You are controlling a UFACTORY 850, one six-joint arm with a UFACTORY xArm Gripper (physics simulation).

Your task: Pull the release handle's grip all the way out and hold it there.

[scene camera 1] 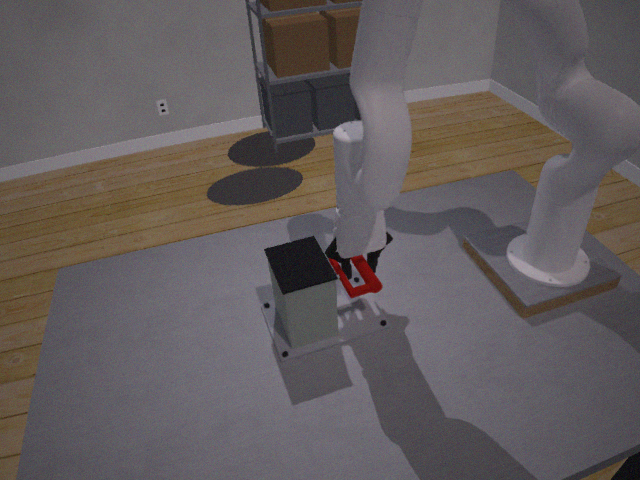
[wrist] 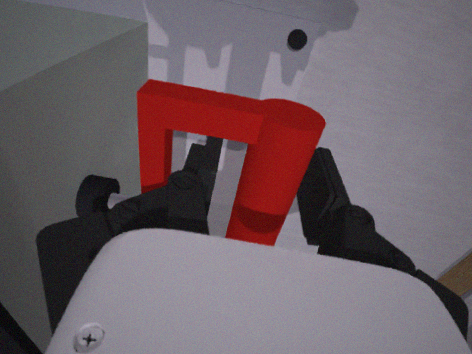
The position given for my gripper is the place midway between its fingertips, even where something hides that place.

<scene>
In view: my gripper (scene camera 1: 359, 271) and a light base plate (wrist: 262, 57).
My gripper is seen too in the wrist view (wrist: 263, 158).
</scene>
